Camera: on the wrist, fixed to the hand. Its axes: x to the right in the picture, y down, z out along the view.
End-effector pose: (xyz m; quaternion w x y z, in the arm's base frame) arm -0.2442 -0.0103 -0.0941 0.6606 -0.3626 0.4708 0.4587
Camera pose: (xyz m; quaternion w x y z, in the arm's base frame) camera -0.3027 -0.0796 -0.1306 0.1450 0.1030 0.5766 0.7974
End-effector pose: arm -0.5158 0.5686 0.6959 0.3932 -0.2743 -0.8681 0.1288
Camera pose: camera -0.4388 0.6030 0.7454 0.1632 -0.8071 -0.4151 0.3868
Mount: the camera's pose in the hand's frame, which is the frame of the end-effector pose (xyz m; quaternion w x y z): 0.0086 0.0352 -0.0908 0.6957 0.0097 -0.0237 0.7179
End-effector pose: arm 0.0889 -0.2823 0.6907 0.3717 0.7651 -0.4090 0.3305
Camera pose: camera 0.0438 -0.2231 0.7540 0.0042 0.2501 -0.8394 0.4826
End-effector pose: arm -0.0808 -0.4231 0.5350 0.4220 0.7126 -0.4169 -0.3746
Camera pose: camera -0.0070 -0.4151 0.5986 0.5457 0.1917 -0.8152 0.0295
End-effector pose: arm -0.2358 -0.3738 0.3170 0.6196 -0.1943 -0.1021 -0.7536
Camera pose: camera -0.2180 -0.4248 0.2355 0.9715 -0.2203 0.0465 -0.0739
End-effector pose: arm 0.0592 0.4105 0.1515 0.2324 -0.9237 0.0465 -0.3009
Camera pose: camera 0.0157 0.3409 0.2045 0.3878 -0.6141 0.6871 -0.0211
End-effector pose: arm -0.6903 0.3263 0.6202 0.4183 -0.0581 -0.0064 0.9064
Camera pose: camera -0.7124 0.3066 0.5270 0.3593 0.0195 -0.0361 -0.9323
